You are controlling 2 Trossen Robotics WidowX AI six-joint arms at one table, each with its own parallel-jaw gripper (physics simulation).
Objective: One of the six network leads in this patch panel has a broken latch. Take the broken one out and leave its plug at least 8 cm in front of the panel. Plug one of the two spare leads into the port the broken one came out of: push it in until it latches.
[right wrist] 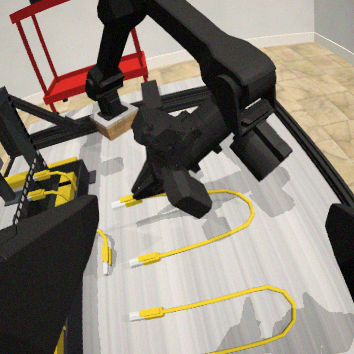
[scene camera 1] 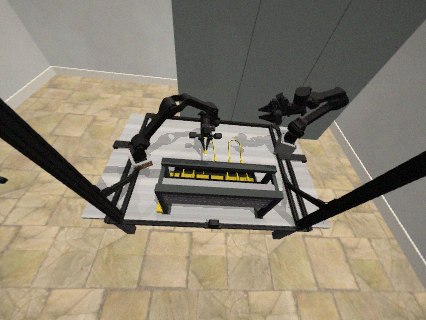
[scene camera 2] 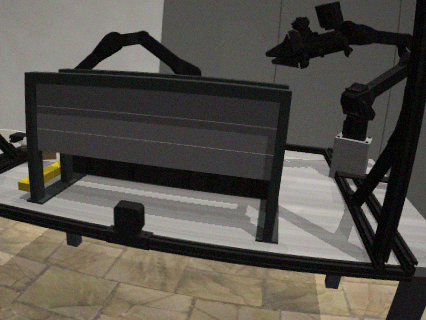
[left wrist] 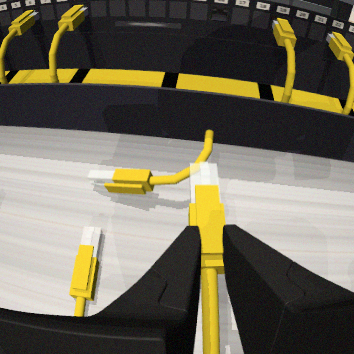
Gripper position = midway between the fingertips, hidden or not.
Observation:
My right gripper (scene camera 2: 268,58) is open, holding nothing. Also in view: my left gripper (left wrist: 209,236), a port label strip (left wrist: 330,21) and a black tray (left wrist: 178,113).
My left gripper is seen too in the right wrist view (right wrist: 133,195). My right gripper is seen too in the right wrist view (right wrist: 219,212).

